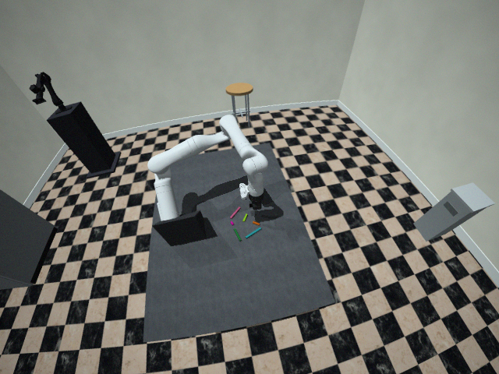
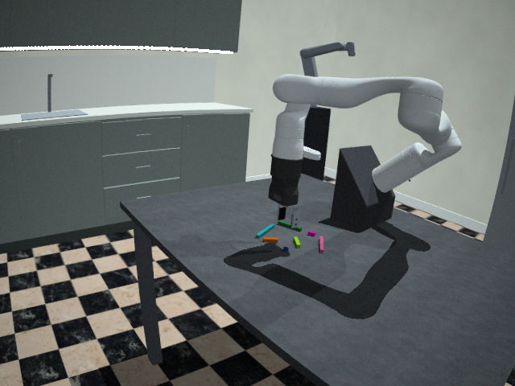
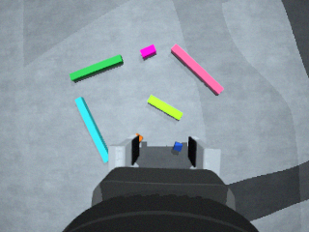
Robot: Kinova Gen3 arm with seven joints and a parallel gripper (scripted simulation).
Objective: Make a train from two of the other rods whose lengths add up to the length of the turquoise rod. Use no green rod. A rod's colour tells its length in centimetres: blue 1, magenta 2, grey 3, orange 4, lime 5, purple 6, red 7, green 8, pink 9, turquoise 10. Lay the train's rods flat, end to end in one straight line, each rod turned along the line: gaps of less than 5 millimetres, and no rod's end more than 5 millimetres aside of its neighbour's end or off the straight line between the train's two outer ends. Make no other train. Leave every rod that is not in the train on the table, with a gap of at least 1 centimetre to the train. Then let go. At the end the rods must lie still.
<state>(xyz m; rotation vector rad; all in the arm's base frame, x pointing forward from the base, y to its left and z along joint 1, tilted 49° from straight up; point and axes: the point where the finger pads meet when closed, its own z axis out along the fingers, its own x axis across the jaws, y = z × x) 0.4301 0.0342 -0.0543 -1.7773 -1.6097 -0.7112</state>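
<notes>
The small blue rod is 10 mm ahead of my hand, 20 mm to the left of it and 80 mm below it. The rest, counted from my hand: lime rod 40 mm behind, 10 mm to the left, 80 mm below; orange rod 10 mm ahead, 50 mm to the right, 80 mm below; turquoise rod 20 mm behind, 100 mm to the right, 80 mm below.
</notes>
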